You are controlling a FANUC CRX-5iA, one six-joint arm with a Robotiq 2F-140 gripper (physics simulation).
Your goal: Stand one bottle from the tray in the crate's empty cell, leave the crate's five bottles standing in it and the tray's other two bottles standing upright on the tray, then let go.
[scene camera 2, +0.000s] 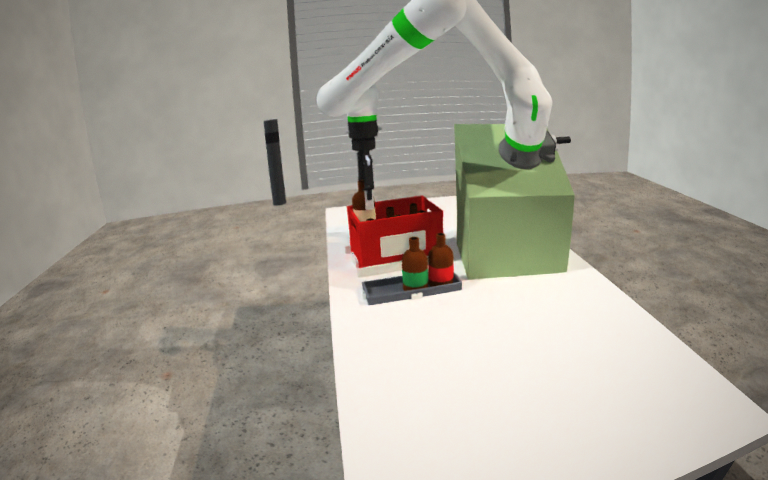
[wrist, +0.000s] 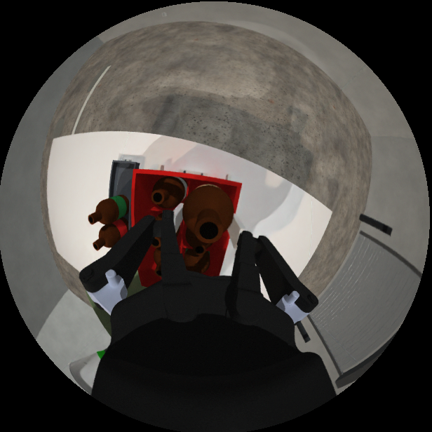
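Seen in the pictures: gripper, between the fingertips: [scene camera 2: 367, 205]; arm's base, origin of its link: [scene camera 2: 520, 153].
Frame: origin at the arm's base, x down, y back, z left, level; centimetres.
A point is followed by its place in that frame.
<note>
My gripper [scene camera 2: 369, 202] @(z -11.3, x 17.6, y -49.7 cm) [wrist: 206, 215] is shut on a brown bottle with a cream label [scene camera 2: 359, 200] @(z -7.8, x 14.5, y -52.2 cm) [wrist: 207, 205]. The bottle is upright at the left end of the red crate [scene camera 2: 368, 244] @(z 3.0, x 25.6, y -50.6 cm) [wrist: 187, 174]. Its shoulder and part of its label show above the rim; its lower part is hidden by the crate wall, so its base cannot be seen. Brown bottles stand in other cells, one [wrist: 170, 192] beside the held bottle, others partly hidden by the fingers. A green-banded bottle [scene camera 2: 415, 264] @(z 19.4, x 25.9, y -38.6 cm) [wrist: 107, 210] and a red-banded bottle [scene camera 2: 440, 261] @(z 18.1, x 26.4, y -31.3 cm) [wrist: 111, 234] stand upright on the dark tray [scene camera 2: 387, 290] @(z 15.7, x 35.2, y -46.5 cm) [wrist: 121, 181].
The crate and tray stand on the white table [scene camera 2: 498, 362] @(z 54.7, x 35.7, y -24.9 cm) [wrist: 75, 175], with the tray in front of the crate in the scene view. The green block [scene camera 2: 518, 234] @(z 15.1, x 21.7, y -6.4 cm) under the robot's base stands right of the crate. A dark post [scene camera 2: 274, 164] is beyond the table's left side.
</note>
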